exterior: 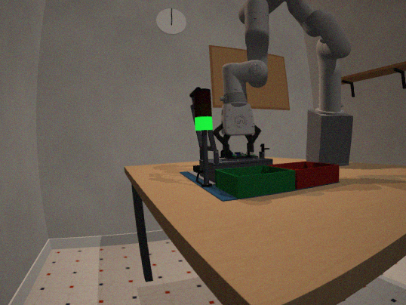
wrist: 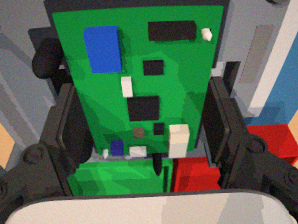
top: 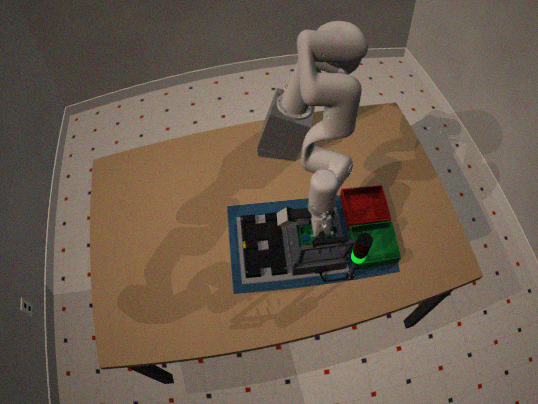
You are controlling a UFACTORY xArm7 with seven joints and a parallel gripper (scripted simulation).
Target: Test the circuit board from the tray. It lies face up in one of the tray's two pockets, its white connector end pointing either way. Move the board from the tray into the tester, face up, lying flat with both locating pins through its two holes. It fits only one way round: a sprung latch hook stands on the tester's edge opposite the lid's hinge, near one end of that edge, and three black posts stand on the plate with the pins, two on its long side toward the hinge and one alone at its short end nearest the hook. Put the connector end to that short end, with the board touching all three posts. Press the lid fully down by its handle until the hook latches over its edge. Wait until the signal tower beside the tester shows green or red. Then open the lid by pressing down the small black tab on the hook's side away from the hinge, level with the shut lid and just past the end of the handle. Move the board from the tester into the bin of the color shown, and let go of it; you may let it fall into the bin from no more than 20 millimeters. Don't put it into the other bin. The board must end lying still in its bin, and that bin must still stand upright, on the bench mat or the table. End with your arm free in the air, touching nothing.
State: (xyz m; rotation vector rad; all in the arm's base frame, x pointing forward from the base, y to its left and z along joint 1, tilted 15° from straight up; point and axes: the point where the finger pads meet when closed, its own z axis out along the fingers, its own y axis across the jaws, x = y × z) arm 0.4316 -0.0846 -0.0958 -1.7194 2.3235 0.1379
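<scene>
Right now the green circuit board is 10 mm below my hand. The rest, counted from my hand: green bin 100 mm ahead, 180 mm to the left, 70 mm below; latch hook 40 mm behind, 70 mm to the left, 10 mm above; tester lid 110 mm ahead, 30 mm to the right, 100 mm above.
</scene>
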